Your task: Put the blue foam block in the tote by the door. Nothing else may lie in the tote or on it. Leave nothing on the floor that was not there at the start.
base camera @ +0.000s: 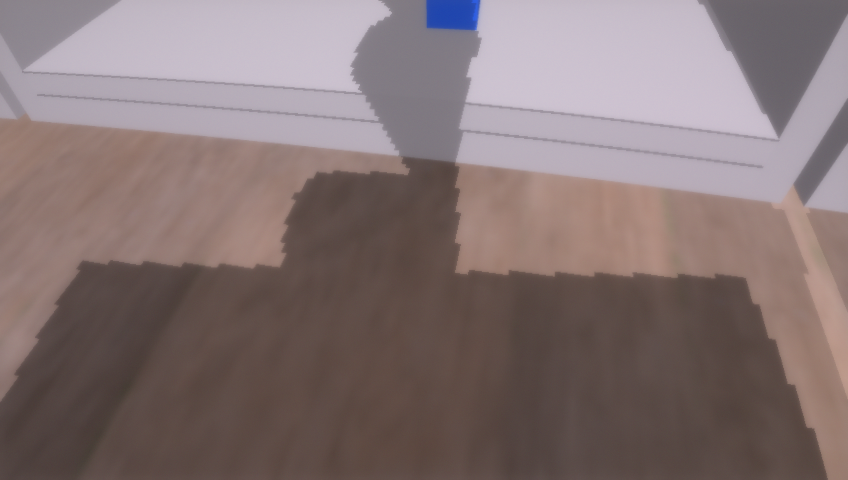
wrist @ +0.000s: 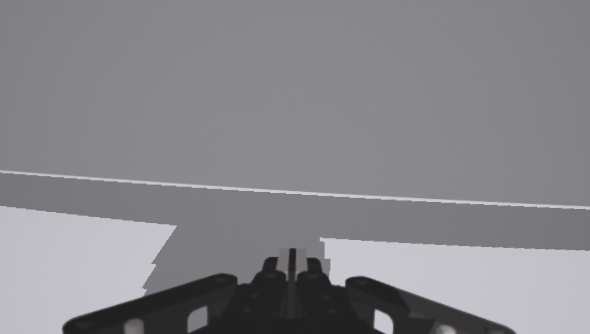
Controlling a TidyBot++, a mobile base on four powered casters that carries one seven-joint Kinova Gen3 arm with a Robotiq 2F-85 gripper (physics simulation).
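Frame: origin at the arm's base, x left, y back, z up, level; centimetres.
Where they show: gripper, between the fingertips: (wrist: 292, 266).
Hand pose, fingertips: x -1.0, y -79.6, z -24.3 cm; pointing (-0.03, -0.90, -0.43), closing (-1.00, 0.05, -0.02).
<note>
After its pixels a point has its place.
The blue foam block (base camera: 452, 14) @[x -0.6, y -69.7, z -30.2 cm] stands on the white shelf board (base camera: 595, 77) @[x -15.7, y -58.8, z -32.0 cm] at the top edge of the base camera view, a little right of the middle; its upper part is cut off. The block does not show in the wrist view. My gripper (wrist: 292, 266) @[x -1.0, y -79.6, z -24.3 cm] is shut, its two fingertips together with nothing between them, over the shaded part of the white shelf surface (wrist: 75, 260) @[x 18.6, y -88.0, z -32.0 cm]. How far the fingertips are from the block cannot be told. The tote and the door do not show in either view.
White side panels (base camera: 818, 113) @[x -33.4, y -48.6, z -28.8 cm] rise at both sides of the shelf in the base camera view. The shelf's front edge (base camera: 238, 121) @[x 23.4, y -57.4, z -37.0 cm] stands above the wooden floor (base camera: 565, 220) @[x -11.8, y -45.1, z -39.7 cm]. A grey back panel (wrist: 300, 100) @[x -2.4, y -99.4, z -21.1 cm] fills the upper wrist view. The robot's shadow lies over floor and shelf.
</note>
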